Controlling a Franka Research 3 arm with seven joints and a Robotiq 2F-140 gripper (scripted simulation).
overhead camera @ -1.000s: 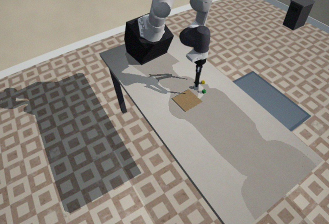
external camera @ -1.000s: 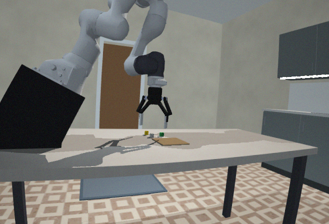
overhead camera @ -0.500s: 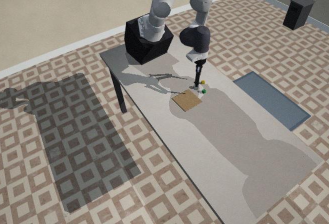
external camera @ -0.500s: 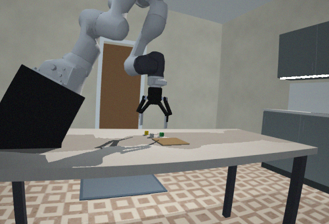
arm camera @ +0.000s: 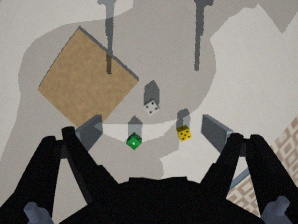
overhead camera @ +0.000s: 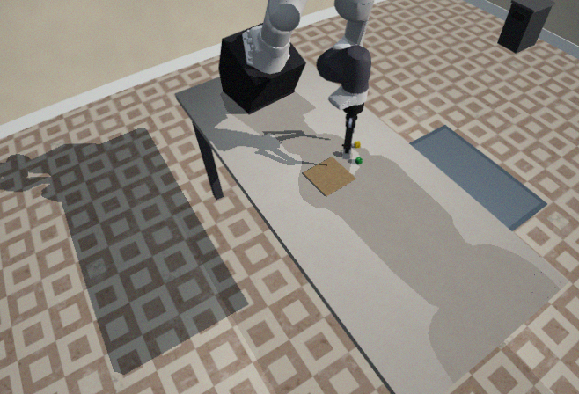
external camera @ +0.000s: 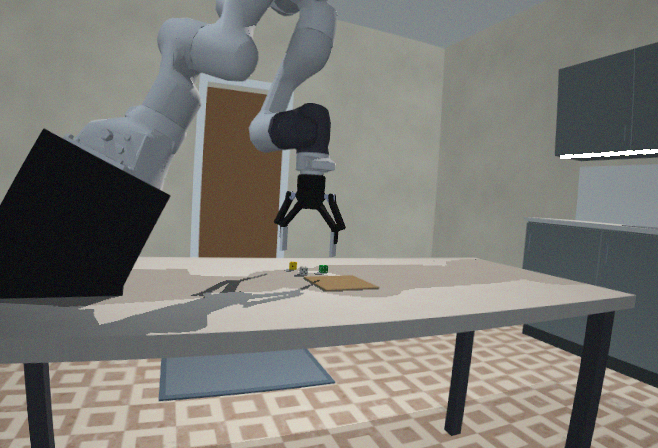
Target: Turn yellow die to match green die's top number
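The white die lies 6 cm below my hand, 1 cm to the right of it and 1 cm behind it. The rest, counted from my hand: green die: 6 cm below, 5 cm ahead, 2 cm to the left; yellow die: 6 cm to the left, 6 cm below, 3 cm behind; tan mat: 11 cm to the right, 7 cm ahead, 6 cm below.
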